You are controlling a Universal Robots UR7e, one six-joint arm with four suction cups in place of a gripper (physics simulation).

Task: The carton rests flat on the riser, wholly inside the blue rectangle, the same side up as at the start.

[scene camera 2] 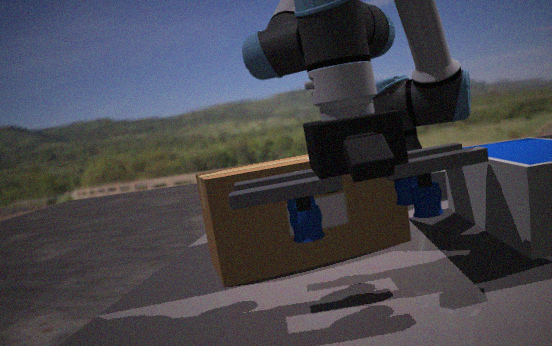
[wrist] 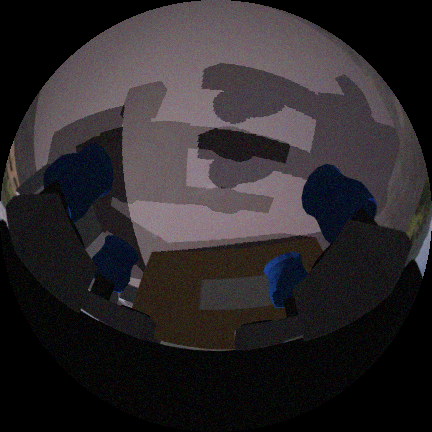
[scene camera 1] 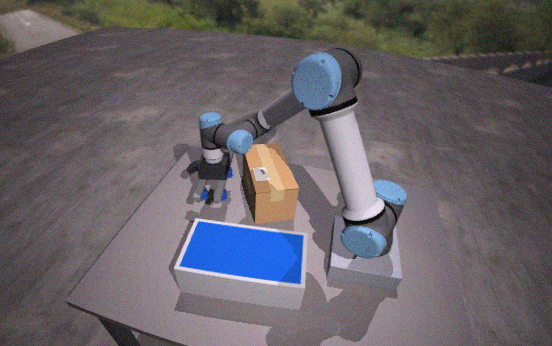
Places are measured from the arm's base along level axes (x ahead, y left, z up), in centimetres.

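Pixels of known places: hand, its tool point: [scene camera 2: 363, 218] [wrist: 201, 229] [scene camera 1: 216, 185].
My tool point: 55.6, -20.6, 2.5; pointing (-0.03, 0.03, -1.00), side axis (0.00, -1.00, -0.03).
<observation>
Behind a point stands the place of what it marks, as x, y, z.
The brown carton [scene camera 1: 272, 170] @[34.7, -23.6, 9.3] [scene camera 2: 260, 260] @[46.3, -34.4, -3.5] [wrist: 170, 320] @[41.6, -17.2, 6.0] stands upright on the table beside the riser [scene camera 1: 240, 289] @[41.5, 21.9, 0.9] [scene camera 2: 542, 210] @[58.6, 2.2, -0.1], not on it. Tape and a white label [scene camera 1: 261, 173] @[38.7, -21.1, 9.5] are on its top. A pale label [scene camera 2: 334, 211] @[43.1, -22.6, 1.3] [wrist: 230, 294] @[43.6, -24.6, 1.7] is on the long side facing the gripper. The blue rectangle [scene camera 1: 240, 252] @[42.5, 12.7, 5.8] [scene camera 2: 525, 151] @[44.6, 9.1, 5.8] covers most of the riser's top. My gripper [scene camera 1: 215, 187] @[55.6, -20.6, 2.5] [scene camera 2: 366, 210] @[55.6, -20.6, 2.5] [wrist: 207, 227] @[55.6, -20.6, 2.5] is open and holds nothing. Its blue cups point down above the table, beside that long side and lower than the carton's top. Any contact with the carton cannot be told.
The arm's base [scene camera 1: 365, 272] @[4.1, 13.4, -0.3] stands on the table to the right of the riser and carton in scene camera 1. The forearm [scene camera 1: 282, 107] @[33.1, -16.9, 37.9] passes above the far part of the carton. The table [scene camera 1: 135, 250] @[79.7, 6.7, -6.3] has its edge beyond the gripper's side. Shadows cross the table.
</observation>
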